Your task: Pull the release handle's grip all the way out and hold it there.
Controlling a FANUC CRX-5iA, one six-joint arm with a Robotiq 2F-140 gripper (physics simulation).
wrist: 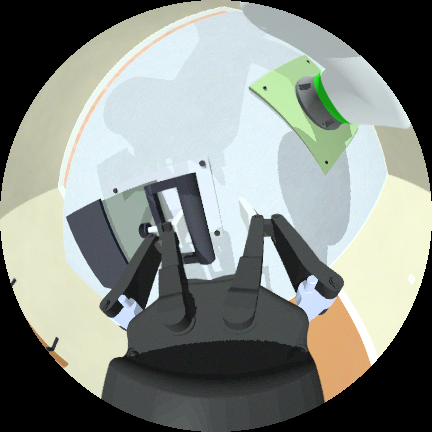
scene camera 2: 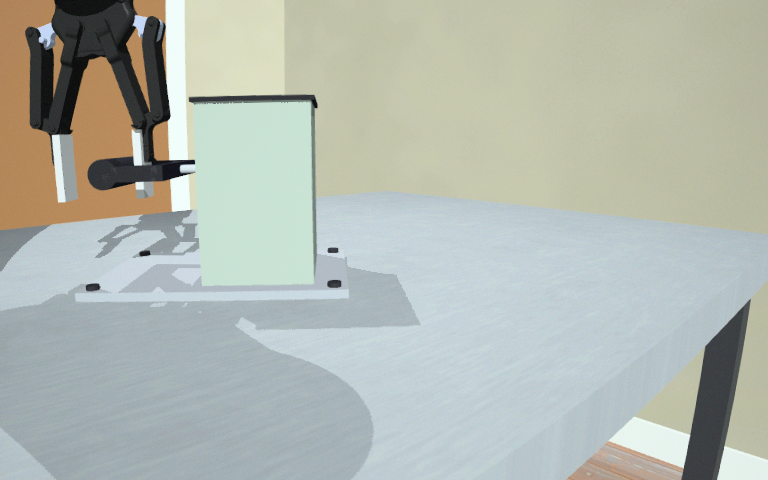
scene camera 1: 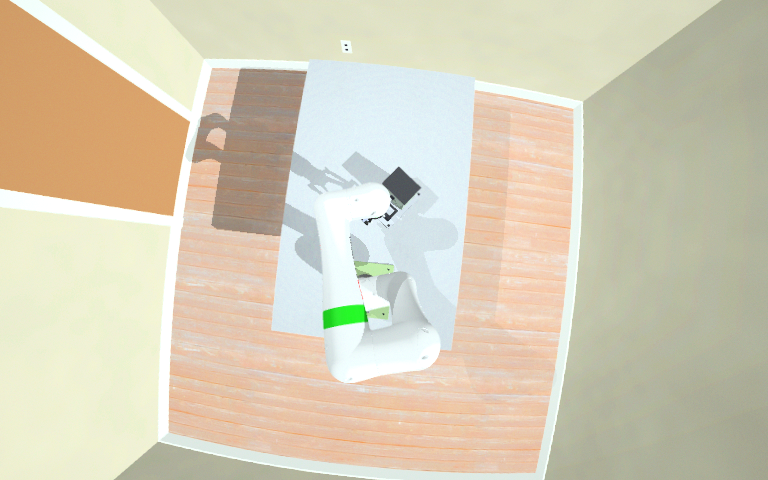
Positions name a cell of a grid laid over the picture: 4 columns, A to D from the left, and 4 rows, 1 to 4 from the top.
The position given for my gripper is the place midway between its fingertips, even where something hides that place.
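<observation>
Bolted base plate (scene camera 2: A3) (wrist: B2) visible in scene camera 2 and in the wrist view. My gripper (scene camera 2: A2) (wrist: B2) likewise visible in scene camera 2 and the wrist view.
</observation>
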